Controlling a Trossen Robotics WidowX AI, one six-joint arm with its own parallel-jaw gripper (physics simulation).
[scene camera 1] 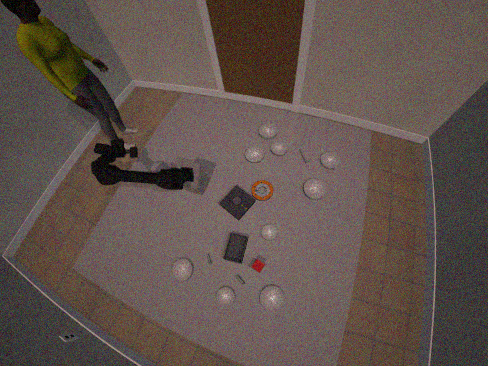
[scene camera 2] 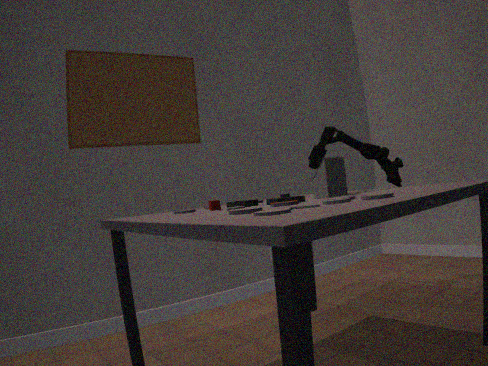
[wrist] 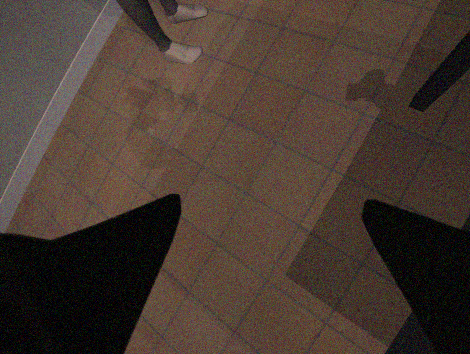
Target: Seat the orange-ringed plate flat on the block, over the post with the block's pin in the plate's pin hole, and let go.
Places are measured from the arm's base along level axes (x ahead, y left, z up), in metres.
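Pixels of known places: gripper, between the fingertips: [scene camera 1: 125,154] [scene camera 2: 401,184] [wrist: 271,205]; arm's base, origin of its link: [scene camera 1: 187,174] [scene camera 2: 326,169].
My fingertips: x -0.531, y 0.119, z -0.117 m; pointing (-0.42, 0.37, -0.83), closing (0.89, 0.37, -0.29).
For each thing: its top centre in the pictures, then the offset to it from my fingertips. "*": a spot on its surface instead.
- orange-ringed plate, centre of its top: [scene camera 2: 284,201] [scene camera 1: 262,189] dx +0.881, dy -0.085, dz +0.005 m
- black square block, centre of its top: [scene camera 2: 284,194] [scene camera 1: 236,200] dx +0.775, dy -0.171, dz +0.031 m
- short post, a spot on its surface: [scene camera 2: 285,195] [scene camera 1: 240,198] * dx +0.789, dy -0.156, dz +0.025 m
- dark rectangular tray, centre of its top: [scene camera 2: 241,201] [scene camera 1: 235,247] dx +0.821, dy -0.384, dz +0.018 m
- red cube, centre of its top: [scene camera 2: 214,200] [scene camera 1: 258,265] dx +0.932, dy -0.439, dz +0.033 m
The orange-ringed plate [scene camera 1: 271,191] [scene camera 2: 283,203] lies flat on the table, close beside the right corner of the black square block [scene camera 1: 238,212] [scene camera 2: 300,198]. A short post [scene camera 1: 237,200] [scene camera 2: 285,195] stands at the middle of the block. The pin and the pin hole are too small to make out clearly. My gripper [scene camera 1: 117,149] [scene camera 2: 395,181] [wrist: 271,205] is open and empty, far from both, out past the table's edge. Its two black fingers stand wide apart above the floor in the wrist view.
A dark rectangular tray [scene camera 1: 236,247] [scene camera 2: 242,203] and a red cube [scene camera 1: 258,265] [scene camera 2: 214,205] are near the block. Several pale round discs and small thin pieces are spread on the table [scene camera 1: 300,250] [scene camera 2: 200,231]. A grey pedestal [scene camera 2: 336,177] stands by the arm. A person [scene camera 1: 60,60] stands beside the gripper.
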